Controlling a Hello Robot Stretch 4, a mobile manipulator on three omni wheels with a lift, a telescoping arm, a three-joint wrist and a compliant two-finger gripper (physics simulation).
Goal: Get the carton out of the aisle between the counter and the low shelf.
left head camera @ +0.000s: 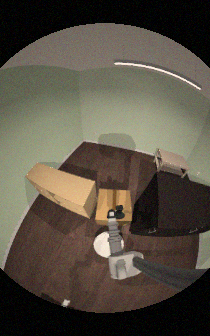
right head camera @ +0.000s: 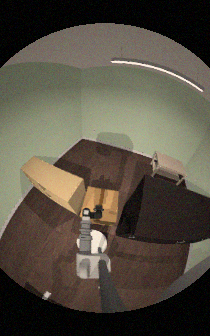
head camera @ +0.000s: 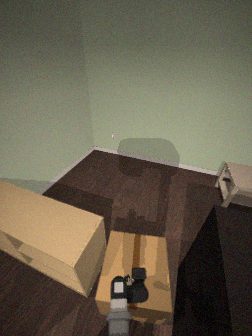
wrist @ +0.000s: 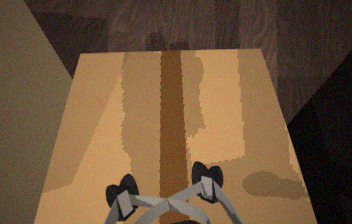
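Seen in the pictures: gripper, fingertip midpoint: (left head camera: 114, 209) (wrist: 165, 181); robot's base, origin of the base link: (left head camera: 107, 243) (right head camera: 92, 241).
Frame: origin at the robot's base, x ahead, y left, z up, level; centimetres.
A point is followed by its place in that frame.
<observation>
The carton (head camera: 154, 257) {z 37.8, x 58.0, y -26.0 cm} (left head camera: 105, 200) {z 37.8, x 59.8, y -0.9 cm} (right head camera: 111, 200) {z 37.8, x 57.7, y -27.0 cm} (wrist: 220, 110) {z 37.8, x 57.2, y -22.6 cm}, orange-brown with a darker tape strip along its top, stands on the floor between the low shelf and the counter. The low shelf (head camera: 50, 220) {z 58.2, x 76.6, y 50.5 cm} (left head camera: 60, 186) {z 58.2, x 71.8, y 57.1 cm} (right head camera: 55, 181) {z 58.2, x 71.3, y 48.5 cm} (wrist: 25, 110) {z 38.3, x 65.0, y 17.8 cm}, light wood, is close on its left. The counter (head camera: 235, 265) {z 88.2, x 32.3, y -47.1 cm} (left head camera: 180, 210) {z 88.2, x 14.3, y -62.5 cm} (right head camera: 165, 210) {z 88.2, x 22.3, y -65.3 cm} (wrist: 335, 130) {z 31.3, x 50.3, y -49.6 cm}, nearly black, is on its right. My gripper (wrist: 165, 181) {z 52.1, x 41.3, y -8.9 cm} is open, with its fingers spread above the carton top, one on each side of the tape strip. Its exact height above the top is hard to tell. The carton's near edge is out of the wrist view.
A small pale table (head camera: 242, 176) {z 42.2, x 147.5, y -156.9 cm} (left head camera: 172, 159) {z 42.2, x 134.4, y -175.6 cm} (right head camera: 169, 164) {z 42.2, x 131.8, y -173.4 cm} stands beyond the counter by the wall. Dark floor (head camera: 135, 190) {z -2.8, x 171.1, y -24.8 cm} lies beyond the carton up to the green back wall (head camera: 160, 100) {z 109.8, x 253.5, y -64.5 cm}. A small white object (left head camera: 66, 303) (right head camera: 46, 295) is on the floor at the near left.
</observation>
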